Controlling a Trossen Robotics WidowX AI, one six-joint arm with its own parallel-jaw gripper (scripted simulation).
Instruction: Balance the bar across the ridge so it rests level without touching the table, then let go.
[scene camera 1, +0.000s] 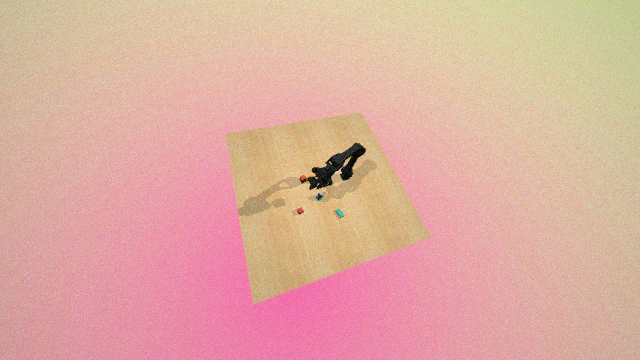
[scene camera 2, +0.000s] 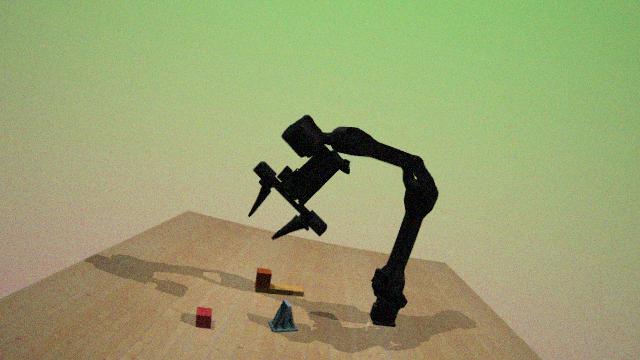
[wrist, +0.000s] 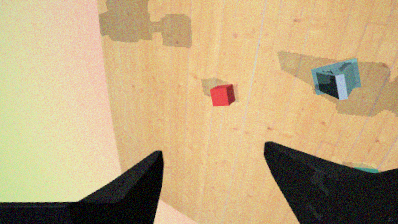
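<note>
Scene camera 2 shows my gripper (scene camera 2: 260, 227), open and holding nothing. The wrist view shows the gripper (wrist: 214, 153) as well.
</note>
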